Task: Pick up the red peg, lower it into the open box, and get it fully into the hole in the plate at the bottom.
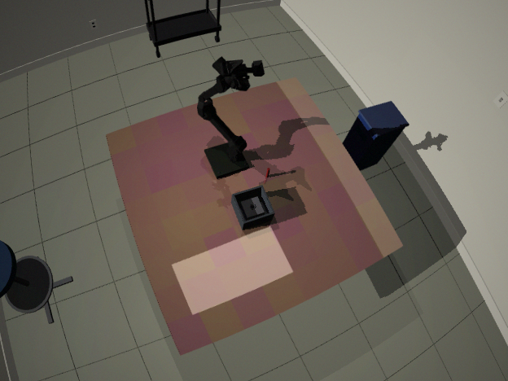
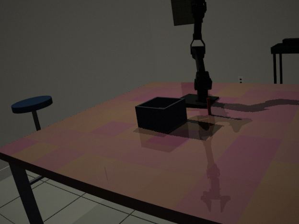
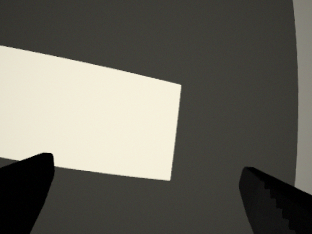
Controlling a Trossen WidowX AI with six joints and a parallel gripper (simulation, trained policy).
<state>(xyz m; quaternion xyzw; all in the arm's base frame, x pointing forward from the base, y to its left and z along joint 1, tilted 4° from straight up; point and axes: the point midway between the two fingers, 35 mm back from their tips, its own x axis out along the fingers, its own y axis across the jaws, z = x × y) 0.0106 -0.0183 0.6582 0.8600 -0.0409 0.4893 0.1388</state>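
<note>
The red peg lies 660 mm below my gripper tip, 180 mm ahead of it and 50 mm to the left of it. Round my gripper tip: dark box (670 mm below, 310 mm ahead, 130 mm to the right); then grey plate (660 mm below, 310 mm ahead, 130 mm to the right).
</note>
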